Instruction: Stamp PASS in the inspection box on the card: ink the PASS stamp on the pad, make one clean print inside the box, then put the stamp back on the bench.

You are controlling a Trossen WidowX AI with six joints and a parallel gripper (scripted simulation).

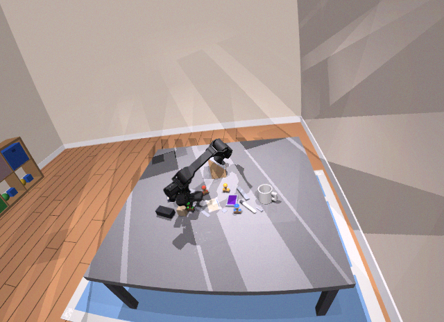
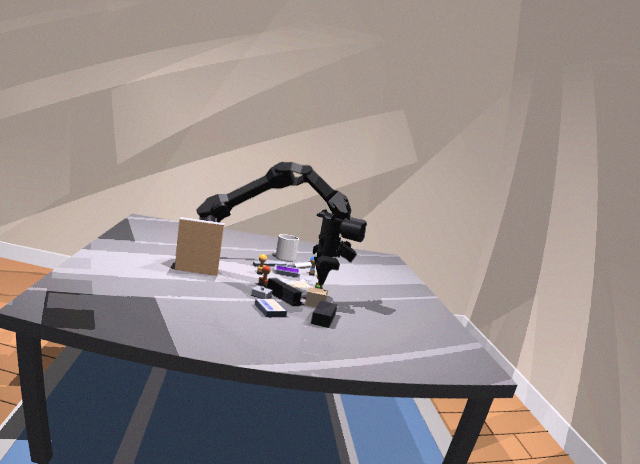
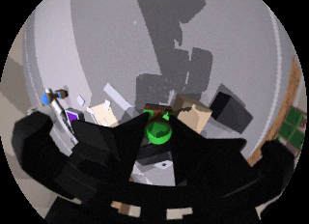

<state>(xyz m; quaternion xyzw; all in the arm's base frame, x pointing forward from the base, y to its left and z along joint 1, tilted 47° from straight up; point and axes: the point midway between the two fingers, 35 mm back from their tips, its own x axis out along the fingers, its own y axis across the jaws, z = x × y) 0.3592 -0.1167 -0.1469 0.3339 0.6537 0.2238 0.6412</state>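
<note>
My gripper tip is now 25 cm to the right of the purple ink pad, 5 cm past it and 5 cm above it. Round my gripper tip: tan block: 5 cm to the right, 3 cm below, 2 cm behind; then green-knobbed stamp: 1 cm below; then long black block: 11 cm behind, 4 cm below, 1 cm to the right.
</note>
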